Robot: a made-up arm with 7 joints.
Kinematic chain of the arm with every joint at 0, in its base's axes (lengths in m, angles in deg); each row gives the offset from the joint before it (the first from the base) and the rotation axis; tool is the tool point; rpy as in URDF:
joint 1: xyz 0 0 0.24 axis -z
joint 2: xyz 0 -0.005 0.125 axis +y
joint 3: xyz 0 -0.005 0.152 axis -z
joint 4: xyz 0 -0.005 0.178 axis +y
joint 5: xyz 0 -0.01 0.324 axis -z
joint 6: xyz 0 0 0.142 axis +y
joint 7: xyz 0 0 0.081 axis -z
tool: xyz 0 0 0 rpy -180 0 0
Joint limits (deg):
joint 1: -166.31..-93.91
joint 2: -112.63..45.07
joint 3: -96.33..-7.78
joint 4: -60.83..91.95
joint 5: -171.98..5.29
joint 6: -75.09..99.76
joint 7: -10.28..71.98
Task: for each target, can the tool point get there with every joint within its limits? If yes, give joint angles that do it. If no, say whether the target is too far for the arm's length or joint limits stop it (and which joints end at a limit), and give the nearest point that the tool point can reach.
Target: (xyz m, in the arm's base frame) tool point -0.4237 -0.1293 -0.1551
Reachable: no: joint limits stop it (at a limit: joint 1, joint 2, joint 3, joint 4) | nearest point -0.4325 -0.2710 0.1376 | short by 0.325 m
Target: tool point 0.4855 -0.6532 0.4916
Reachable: yes | joints -114.37 -59.37 -30.76 -35.97 -135.65 28.15 63.04
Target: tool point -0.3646 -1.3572 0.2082
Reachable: no: too far | nearest point -0.1632 -0.8341 0.2681 | short by 0.564 m
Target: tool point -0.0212 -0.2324 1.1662
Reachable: yes | joints -107.98 -24.52 -34.99 12.33 -17.48 54.37 34.30
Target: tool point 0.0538 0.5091 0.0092
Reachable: no: joint limits stop it (at a limit: joint 1, joint 2, joint 3, joint 4) | nearest point -0.0386 0.5353 0.1874 | short by 0.202 m
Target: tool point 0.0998 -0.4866 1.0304
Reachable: yes | joints -111.24 -53.46 -31.19 23.99 -146.63 -44.21 39.51
